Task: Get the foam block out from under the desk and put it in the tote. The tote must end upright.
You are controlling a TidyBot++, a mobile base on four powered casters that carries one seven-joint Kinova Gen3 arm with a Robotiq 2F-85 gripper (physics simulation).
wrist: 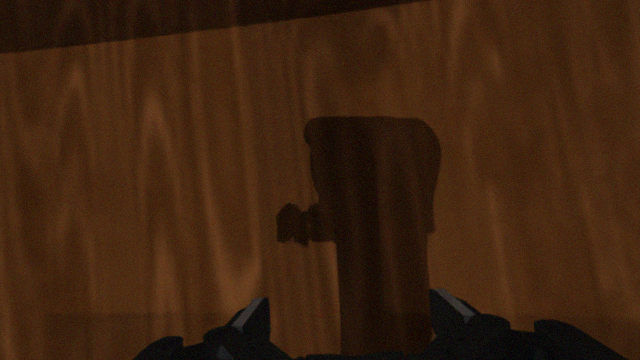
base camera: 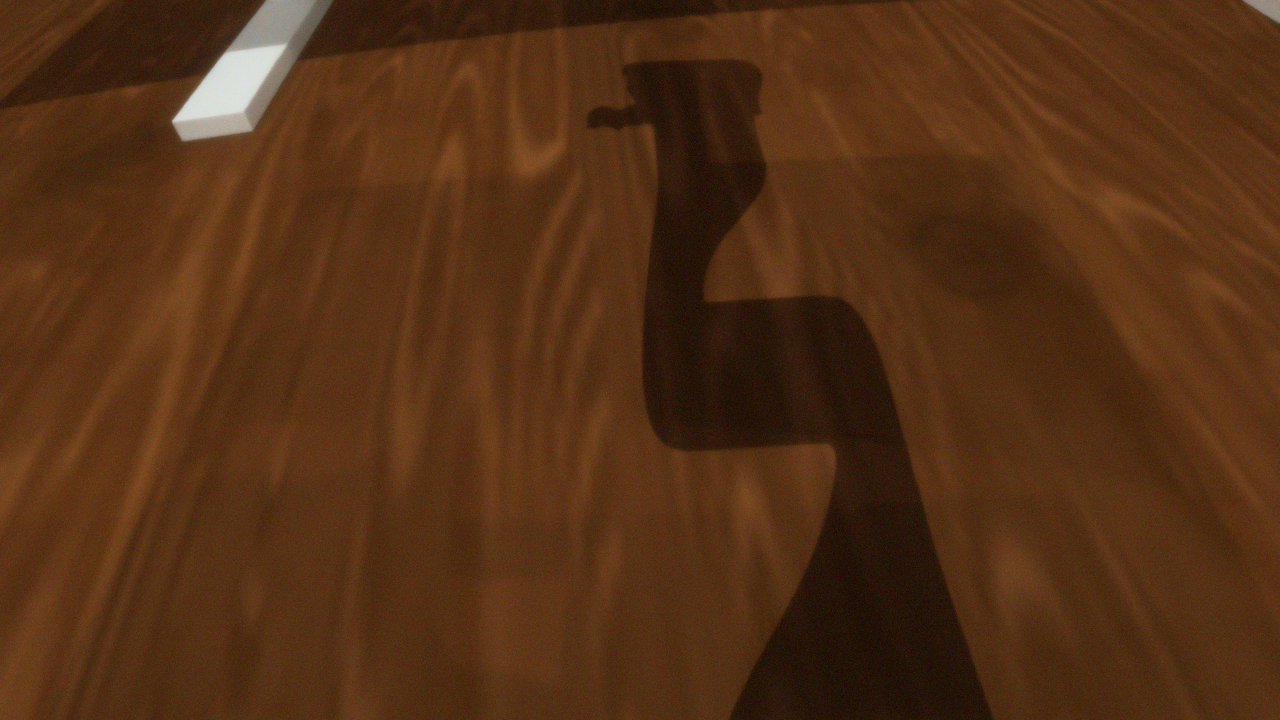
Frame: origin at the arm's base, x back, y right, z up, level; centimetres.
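Seen in the pictures: gripper, fingertip midpoint: (wrist: 348, 311).
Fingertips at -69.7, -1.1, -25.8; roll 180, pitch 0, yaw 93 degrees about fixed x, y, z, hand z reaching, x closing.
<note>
A point is followed by its place in that frame, as x, y, z.
My gripper (wrist: 348, 311) {-69.7, -1.1, -25.8} is open in the wrist view, its two dark fingers wide apart at the bottom edge, with wood floor and the arm's shadow showing between and beyond them. The gripper does not show in the base camera view. The desk's white foot (base camera: 234, 89) lies on the floor at the upper left of the base camera view. The desk's dark shadow crosses the top of both views. The foam block and the tote do not show in either view.
The arm's shadow falls on the wood floor (base camera: 501, 358) {-42.5, -12.1, -39.6} (wrist: 150, 200) {-76.0, -22.0, -39.6} in both views. A pale thing (base camera: 1266, 7) {-94.4, 72.4, -38.7} is cut off at the top right corner of the base camera view; I cannot tell what it is.
</note>
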